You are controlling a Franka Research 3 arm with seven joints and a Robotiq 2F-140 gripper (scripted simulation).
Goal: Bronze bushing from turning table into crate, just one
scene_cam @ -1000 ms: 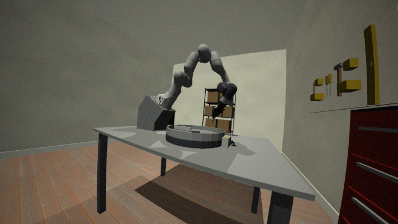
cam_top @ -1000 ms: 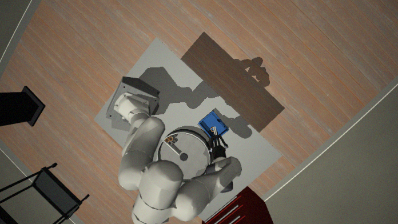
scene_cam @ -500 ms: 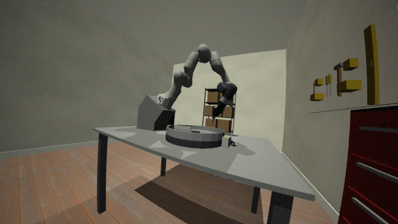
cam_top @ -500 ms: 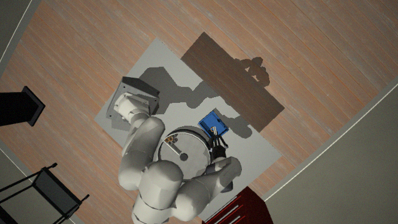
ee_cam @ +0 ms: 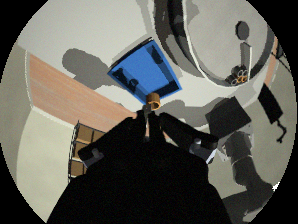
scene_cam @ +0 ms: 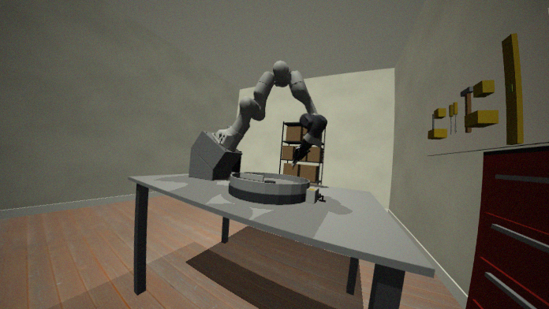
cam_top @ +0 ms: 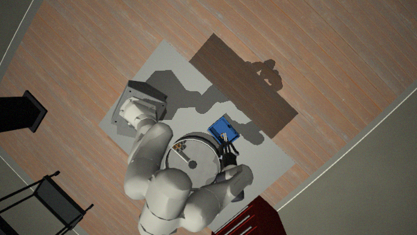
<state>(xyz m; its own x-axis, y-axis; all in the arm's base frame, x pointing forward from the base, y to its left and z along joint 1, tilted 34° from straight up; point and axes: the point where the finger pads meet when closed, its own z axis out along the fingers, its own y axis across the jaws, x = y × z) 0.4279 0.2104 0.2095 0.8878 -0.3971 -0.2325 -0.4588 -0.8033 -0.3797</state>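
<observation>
Now: the blue crate 2 cm behind my hand, 1 cm to the right of it and 14 cm below it. From my hand the other things lie so: round grey turning table: 1 cm behind, 35 cm to the right, 12 cm below.
</observation>
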